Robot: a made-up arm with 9 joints. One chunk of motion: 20 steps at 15 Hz.
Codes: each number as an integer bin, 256 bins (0 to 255) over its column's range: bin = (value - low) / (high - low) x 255, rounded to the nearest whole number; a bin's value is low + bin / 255 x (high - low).
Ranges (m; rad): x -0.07..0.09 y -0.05..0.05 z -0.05..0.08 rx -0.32..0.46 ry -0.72..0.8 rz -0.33..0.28
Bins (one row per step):
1: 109 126 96 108 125 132
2: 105 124 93 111 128 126
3: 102 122 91 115 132 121
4: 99 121 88 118 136 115
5: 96 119 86 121 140 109
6: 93 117 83 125 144 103
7: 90 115 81 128 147 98
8: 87 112 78 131 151 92
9: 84 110 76 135 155 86
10: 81 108 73 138 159 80
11: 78 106 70 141 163 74
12: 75 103 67 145 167 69
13: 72 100 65 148 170 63
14: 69 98 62 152 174 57
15: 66 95 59 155 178 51
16: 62 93 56 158 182 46
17: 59 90 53 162 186 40
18: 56 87 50 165 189 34
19: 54 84 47 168 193 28
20: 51 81 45 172 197 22
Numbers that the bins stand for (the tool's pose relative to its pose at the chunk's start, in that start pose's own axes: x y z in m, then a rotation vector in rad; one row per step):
1: -0.0016 -0.0006 -0.0011 0.0104 0.0251 -0.0142
2: -0.0041 -0.0014 -0.0026 0.0195 0.0430 -0.0286
3: -0.0060 -0.0022 -0.0036 0.0318 0.0668 -0.0405
4: -0.0079 -0.0025 -0.0051 0.0409 0.0907 -0.0549
5: -0.0098 -0.0033 -0.0062 0.0501 0.1145 -0.0693
6: -0.0116 -0.0041 -0.0077 0.0624 0.1384 -0.0836
7: -0.0135 -0.0049 -0.0087 0.0715 0.1562 -0.0956
8: -0.0154 -0.0061 -0.0102 0.0807 0.1801 -0.1099
9: -0.0173 -0.0069 -0.0113 0.0929 0.2039 -0.1243
10: -0.0192 -0.0076 -0.0128 0.1021 0.2278 -0.1386
11: -0.0211 -0.0084 -0.0143 0.1113 0.2516 -0.1530
12: -0.0229 -0.0096 -0.0158 0.1235 0.2755 -0.1649
13: -0.0248 -0.0108 -0.0169 0.1327 0.2933 -0.1793
14: -0.0267 -0.0116 -0.0184 0.1449 0.3172 -0.1936
15: -0.0286 -0.0127 -0.0199 0.1541 0.3410 -0.2080
16: -0.0311 -0.0135 -0.0215 0.1633 0.3649 -0.2200
17: -0.0330 -0.0147 -0.0230 0.1755 0.3887 -0.2343
18: -0.0349 -0.0159 -0.0245 0.1847 0.4066 -0.2487
19: -0.0361 -0.0171 -0.0260 0.1939 0.4304 -0.2630
20: -0.0380 -0.0182 -0.0271 0.2061 0.4543 -0.2774

